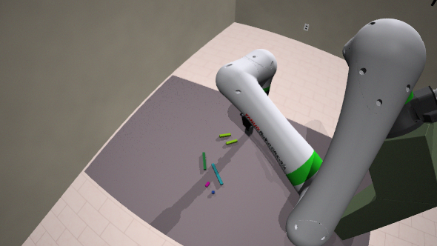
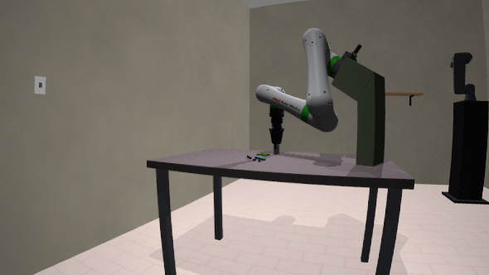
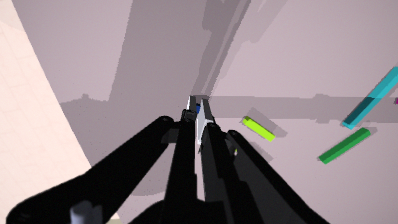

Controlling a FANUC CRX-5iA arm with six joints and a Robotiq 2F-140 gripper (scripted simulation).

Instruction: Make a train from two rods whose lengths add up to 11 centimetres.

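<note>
The turquoise rod lies 2 cm ahead of my hand, 25 cm to the left of it and 3 cm below it. Round my hand: magenta rod 3 cm ahead, 31 cm to the left, 3 cm below; then green rod 10 cm ahead, 22 cm to the left, 3 cm below.
</note>
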